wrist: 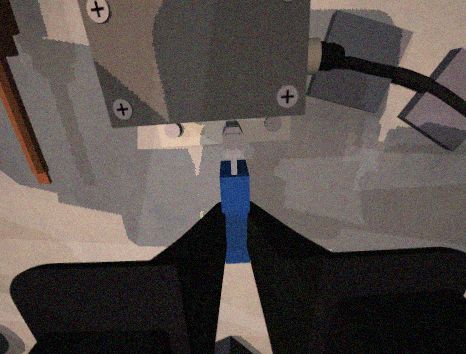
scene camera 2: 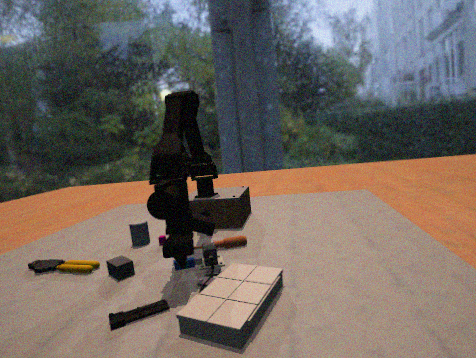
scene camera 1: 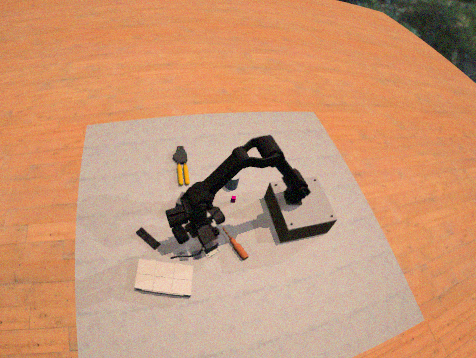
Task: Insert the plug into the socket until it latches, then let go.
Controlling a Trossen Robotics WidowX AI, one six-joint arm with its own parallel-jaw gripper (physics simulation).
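Places are measured from the arm's base along level axes (x back, y right, z up), in metres.
Pixels of known places: gripper, fingertip midpoint: (wrist: pixel 234 209) (scene camera 2: pixel 183 266); arm's base at its link origin: (scene camera 2: pixel 206 195) (scene camera 1: pixel 292 197).
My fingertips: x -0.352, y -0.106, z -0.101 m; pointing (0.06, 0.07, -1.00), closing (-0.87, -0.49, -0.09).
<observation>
For each thing: its top centre in the pictures, then the offset to it from my fingertips. "spot": a spot on its surface instead.
- blue plug at its top centre: (wrist: pixel 233 206) (scene camera 2: pixel 187 258) dx +0.006, dy -0.011, dz +0.019 m
- socket housing at its top centre: (wrist: pixel 213 52) (scene camera 2: pixel 209 246) (scene camera 1: pixel 209 243) dx +0.034, dy -0.056, dz +0.041 m
- small metallic part at a spot on its surface: (wrist: pixel 232 128) spot: dx +0.022, dy -0.039, dz +0.017 m
- tiled block at its top centre: (scene camera 2: pixel 235 288) (scene camera 1: pixel 163 276) dx -0.124, dy -0.185, dz +0.031 m
- black bar at its top centre: (scene camera 2: pixel 138 307) (scene camera 1: pixel 147 237) dx -0.190, dy -0.026, dz +0.012 m
- orange screwdriver at its top centre: (scene camera 2: pixel 218 239) (scene camera 1: pixel 234 241) dx +0.127, dy -0.037, dz +0.023 m
- Pliers at a spot on its surface: (scene camera 2: pixel 65 266) (scene camera 1: pixel 178 169) spot: dx -0.087, dy +0.300, dz +0.014 m
- magenta cube at its top centre: (scene camera 1: pixel 233 197) dx +0.139, dy +0.160, dz +0.021 m
- dark cube at its top centre: (scene camera 2: pixel 119 260) dx -0.059, dy +0.139, dz +0.031 m
The blue plug (wrist: pixel 235 192) (scene camera 2: pixel 184 263) lies between the two black fingers of my gripper (wrist: pixel 234 209). The gripper is shut on it, and its front end points at the socket housing. The socket housing (wrist: pixel 232 65) (scene camera 2: pixel 210 255) is a grey box with cross-head screws and a black cable at its side. A small metallic part (wrist: pixel 232 128) shows at the housing's near edge, and a pale, clear tab stands between it and the blue body. I cannot tell how far the plug's nose is inside the socket. In scene camera 1 the arm hides the plug.
A tiled block (scene camera 1: pixel 164 277) (scene camera 2: pixel 240 295) and a black bar (scene camera 1: pixel 148 238) (scene camera 2: pixel 139 314) lie near the housing. An orange screwdriver (scene camera 1: pixel 239 248) (scene camera 2: pixel 230 242) lies beside it. Pliers (scene camera 1: pixel 182 165) (scene camera 2: pixel 65 266), a magenta cube (scene camera 1: pixel 233 198) and a dark cube (scene camera 2: pixel 120 267) lie farther off.
</observation>
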